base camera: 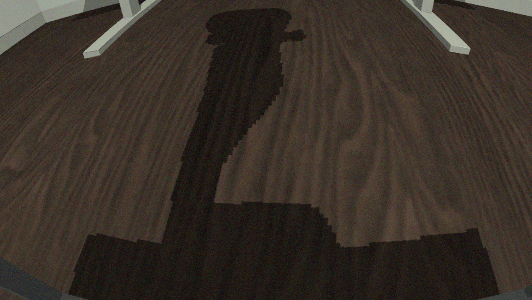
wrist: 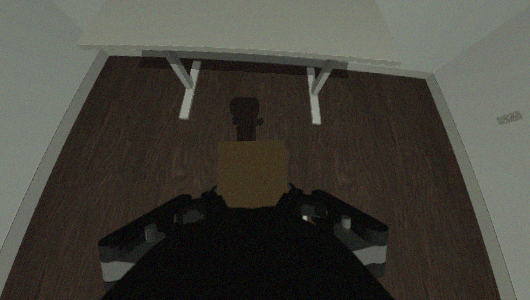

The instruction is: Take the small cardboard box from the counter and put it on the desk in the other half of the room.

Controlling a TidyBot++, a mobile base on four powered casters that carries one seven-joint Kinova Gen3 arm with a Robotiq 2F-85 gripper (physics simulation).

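Frame: origin at the arm's base, x left, y back, z up, level; centimetres.
Where they show: gripper, fingertip midpoint: (wrist: 254,188).
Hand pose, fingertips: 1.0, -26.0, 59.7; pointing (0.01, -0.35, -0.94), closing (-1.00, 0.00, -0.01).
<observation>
Each offset is from my fingertips to the centre of the thing, as dx, dy, dz. "*": to the spot under its first point. Level surfaces: height alone.
The small cardboard box @[+0.0, +0.2, +2.2] (wrist: 253,170) is brown and sits between the fingertips at the lower middle of the wrist view. My gripper (wrist: 254,188) is shut on it and holds it above the dark floor. The white desk @[dz -27.3] (wrist: 240,30) spans the top of the wrist view, ahead of the box and apart from it, with its two legs and feet showing below its front edge. In the base camera view the desk's feet @[* +61.8, -84.8, -98.4] (base camera: 122,31) (base camera: 442,31) show at the top left and top right. The box and gripper do not show in the base camera view.
The dark wood floor @[dz -99.3] (base camera: 375,150) (wrist: 135,150) lies ahead, with the arm's shadow falling between the desk feet. Pale walls stand at the left (wrist: 35,100) and right (wrist: 480,165). A small outlet plate (wrist: 509,118) is on the right wall.
</observation>
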